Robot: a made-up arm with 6 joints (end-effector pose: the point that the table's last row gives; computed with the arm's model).
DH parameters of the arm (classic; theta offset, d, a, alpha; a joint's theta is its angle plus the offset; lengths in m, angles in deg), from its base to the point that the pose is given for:
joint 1: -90 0.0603 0.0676 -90
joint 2: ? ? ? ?
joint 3: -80.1 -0.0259 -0.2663 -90
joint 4: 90 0.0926 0.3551 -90
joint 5: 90 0.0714 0.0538 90
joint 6: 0 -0.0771 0.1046 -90
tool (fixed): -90 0.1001 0 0
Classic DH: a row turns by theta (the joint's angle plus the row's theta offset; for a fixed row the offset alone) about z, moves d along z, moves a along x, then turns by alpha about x.
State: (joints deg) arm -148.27 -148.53 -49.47 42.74 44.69 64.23
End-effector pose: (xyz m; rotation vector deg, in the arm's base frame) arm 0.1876 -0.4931 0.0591 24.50 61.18 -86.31
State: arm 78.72 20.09 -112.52 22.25 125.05 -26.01
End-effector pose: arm 0.2115 0.1684 -0.4181 116.60 -78.64 48.81
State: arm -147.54 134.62 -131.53 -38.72 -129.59 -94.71
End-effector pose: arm -0.4469 -0.0478 0.2287 -4.25 -47.78 -9.18
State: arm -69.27 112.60 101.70 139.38 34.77 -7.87
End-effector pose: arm -0.2192 0.1557 0.3842 -114.40 -91.27 -35.55
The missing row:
joint 2: 9.9 0 -0.064 180
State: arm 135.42 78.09 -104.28 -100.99 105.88 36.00
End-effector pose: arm -0.2117 0.0398 0.2006 -47.13 -1.77 52.55
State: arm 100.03 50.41 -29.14 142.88 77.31 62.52
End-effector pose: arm 0.4131 -0.2929 0.0072 90.88 -67.94 81.36
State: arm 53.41 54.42 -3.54 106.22 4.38 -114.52
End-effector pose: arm 0.4091 -0.2874 0.4090 -29.82 -25.29 -58.66
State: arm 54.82 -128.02 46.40 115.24 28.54 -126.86
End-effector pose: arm -0.0260 -0.0021 -0.5135 -32.61 83.13 -18.51
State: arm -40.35 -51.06 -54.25 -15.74 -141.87 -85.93
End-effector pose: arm 0.2651 -0.4830 0.1101 9.36 -129.82 112.11
